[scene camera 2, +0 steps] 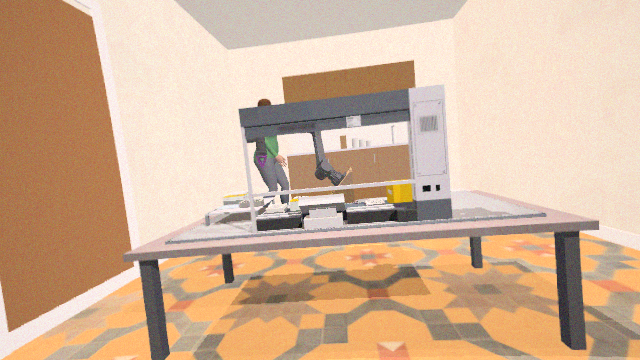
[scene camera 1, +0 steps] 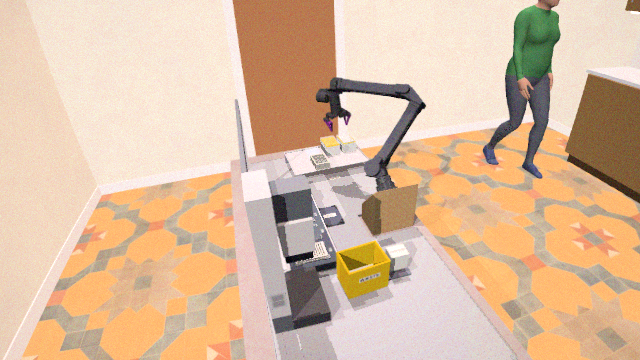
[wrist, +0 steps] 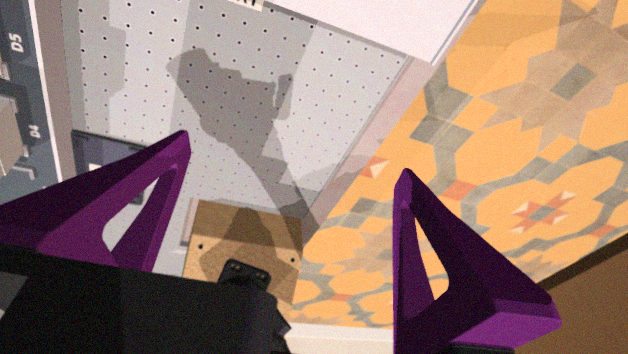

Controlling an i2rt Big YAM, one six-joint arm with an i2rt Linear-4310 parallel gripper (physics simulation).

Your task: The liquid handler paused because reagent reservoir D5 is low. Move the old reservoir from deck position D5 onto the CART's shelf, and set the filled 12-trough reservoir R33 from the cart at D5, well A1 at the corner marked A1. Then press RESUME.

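Frame: origin at the arm's base, x back, y right, z up, level; centimetres.
Seen in the pictures: gripper, between the fingertips: (scene camera 2: 262, 166) (scene camera 1: 339, 128) (wrist: 296, 159); arm's base, origin of its link: (scene camera 1: 387, 194).
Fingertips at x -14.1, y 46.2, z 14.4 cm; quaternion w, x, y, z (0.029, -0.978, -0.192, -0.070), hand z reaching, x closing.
Offsets run from my fingertips to a thing's top centre. "pt": to the spot under its first point.
My gripper (scene camera 1: 338, 126) (scene camera 2: 261, 160) (wrist: 296, 159) is open and empty, high above the table near the cart. The cart @(dx -7.0, dy +12.0, dz -22.1 cm) (scene camera 1: 296, 161) (wrist: 400, 22) is a low white shelf at the table's far end. A small grey-beige tray with wells @(dx -11.1, dy +4.4, dz -19.6 cm) (scene camera 1: 320, 161) stands on it, apparently R33; its label is unreadable. The D5 label @(pt dx -22.3, dy -17.8, dz -23.7 cm) (wrist: 16, 42) shows on the dark deck at the wrist view's left edge, where the old reservoir is mostly cut off. In scene camera 1 the liquid handler (scene camera 1: 257, 220) (scene camera 2: 325, 106) hides D5. The RESUME button cannot be made out.
Two yellow-topped boxes @(dx -2.9, dy +19.6, dz -15.7 cm) (scene camera 1: 330, 145) @(dx +7.8, dy +21.5, dz -15.7 cm) (scene camera 1: 347, 144) stand at the cart's back. A brown panel (scene camera 1: 397, 210) (wrist: 200, 225) stands by the arm base. A dark pad @(pt dx -11.2, dy -39.9, dz -28.1 cm) (scene camera 1: 331, 216) lies beside the deck. A yellow waste bin @(dx -5.5, dy -81.6, dz -15.2 cm) (scene camera 1: 350, 282) (scene camera 2: 400, 193) and a white block @(dx +8.8, dy -78.0, dz -18.3 cm) (scene camera 1: 398, 253) stand nearer. A person (scene camera 1: 535, 50) is beyond the table.
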